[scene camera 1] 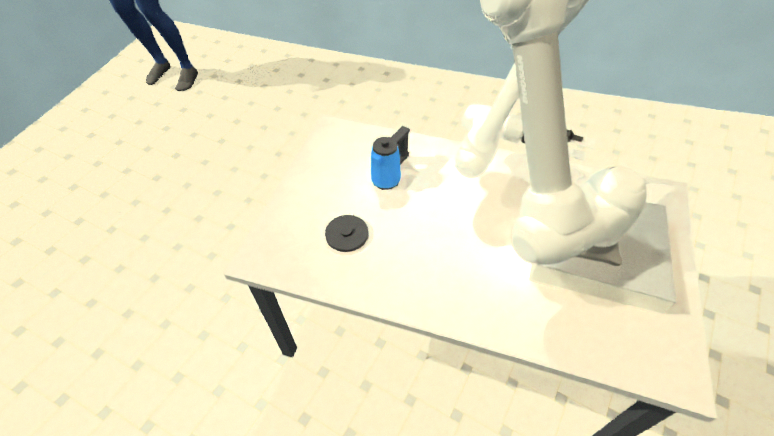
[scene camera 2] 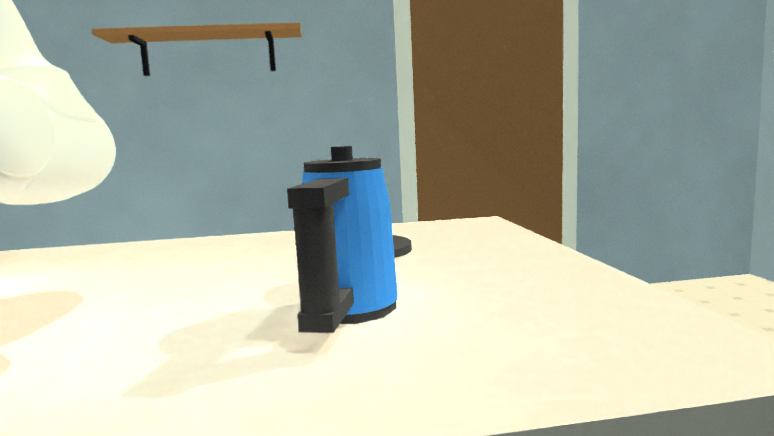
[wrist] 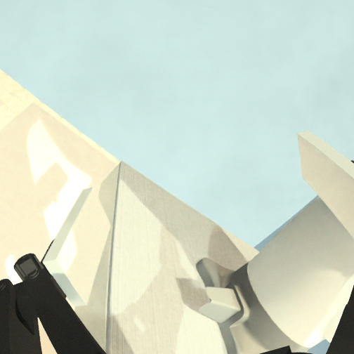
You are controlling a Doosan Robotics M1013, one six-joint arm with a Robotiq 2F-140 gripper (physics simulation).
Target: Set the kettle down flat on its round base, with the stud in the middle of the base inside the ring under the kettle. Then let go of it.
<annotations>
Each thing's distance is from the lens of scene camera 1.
round dark base [scene camera 1: 346,233]: 1.56 m
</annotations>
